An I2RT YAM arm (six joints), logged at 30 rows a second.
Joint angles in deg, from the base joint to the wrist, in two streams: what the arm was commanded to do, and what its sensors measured. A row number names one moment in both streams.
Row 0, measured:
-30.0, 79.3, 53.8, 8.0, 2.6, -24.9
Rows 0 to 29, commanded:
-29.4, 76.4, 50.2, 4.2, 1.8, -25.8
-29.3, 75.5, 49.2, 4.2, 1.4, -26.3
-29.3, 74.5, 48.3, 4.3, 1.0, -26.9
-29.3, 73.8, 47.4, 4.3, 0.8, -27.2
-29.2, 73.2, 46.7, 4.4, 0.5, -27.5
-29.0, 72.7, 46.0, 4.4, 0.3, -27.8
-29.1, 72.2, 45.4, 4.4, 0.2, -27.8
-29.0, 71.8, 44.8, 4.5, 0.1, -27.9
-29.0, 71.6, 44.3, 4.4, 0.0, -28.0
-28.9, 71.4, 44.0, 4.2, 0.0, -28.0
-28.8, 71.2, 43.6, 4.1, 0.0, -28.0
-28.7, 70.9, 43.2, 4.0, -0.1, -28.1
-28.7, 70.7, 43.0, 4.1, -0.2, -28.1
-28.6, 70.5, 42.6, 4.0, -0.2, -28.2
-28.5, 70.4, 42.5, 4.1, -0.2, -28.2
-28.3, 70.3, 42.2, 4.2, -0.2, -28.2
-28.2, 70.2, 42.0, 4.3, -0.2, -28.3
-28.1, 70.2, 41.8, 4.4, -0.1, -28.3
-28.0, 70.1, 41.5, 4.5, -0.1, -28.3
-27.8, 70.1, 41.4, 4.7, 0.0, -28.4
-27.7, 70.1, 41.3, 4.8, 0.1, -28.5
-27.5, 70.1, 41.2, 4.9, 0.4, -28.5
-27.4, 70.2, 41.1, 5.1, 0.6, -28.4
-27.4, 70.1, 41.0, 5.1, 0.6, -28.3
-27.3, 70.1, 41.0, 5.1, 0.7, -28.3
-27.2, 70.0, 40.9, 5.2, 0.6, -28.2
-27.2, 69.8, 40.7, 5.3, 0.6, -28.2
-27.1, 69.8, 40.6, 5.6, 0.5, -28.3
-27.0, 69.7, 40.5, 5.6, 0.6, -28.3
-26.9, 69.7, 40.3, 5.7, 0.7, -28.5
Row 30, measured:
-27.8, 71.1, 41.2, 4.9, 1.1, -27.9
